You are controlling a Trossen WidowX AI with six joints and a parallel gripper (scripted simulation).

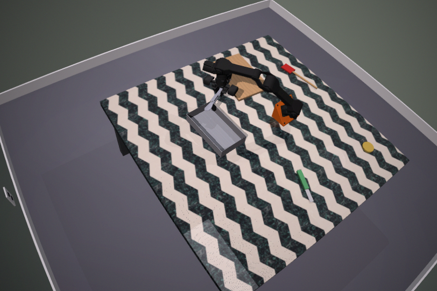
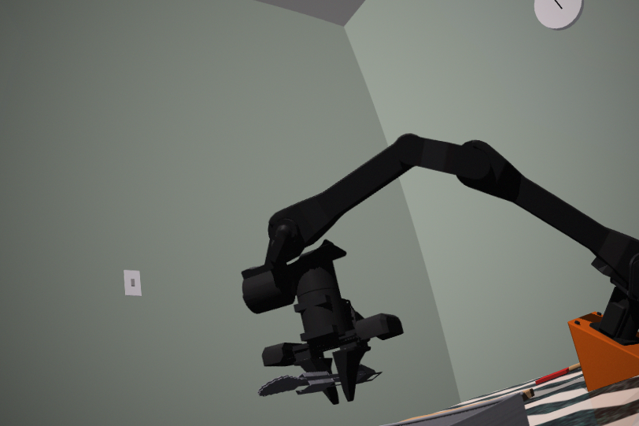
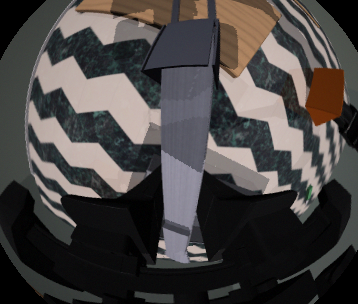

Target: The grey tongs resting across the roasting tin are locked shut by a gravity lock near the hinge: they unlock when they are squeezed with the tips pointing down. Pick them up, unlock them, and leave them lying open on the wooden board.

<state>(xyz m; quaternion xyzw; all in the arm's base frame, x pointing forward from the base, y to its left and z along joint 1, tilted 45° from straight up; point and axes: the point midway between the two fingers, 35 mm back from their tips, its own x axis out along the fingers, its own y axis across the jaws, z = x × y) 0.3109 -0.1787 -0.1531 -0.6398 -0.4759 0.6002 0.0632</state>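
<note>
The wooden board lies 250 mm behind my gripper tip, 160 mm to the right of it and 80 mm below it. The rest, counted from my gripper tip: grey roasting tin 100 mm ahead, 150 mm to the left, 60 mm below.
</note>
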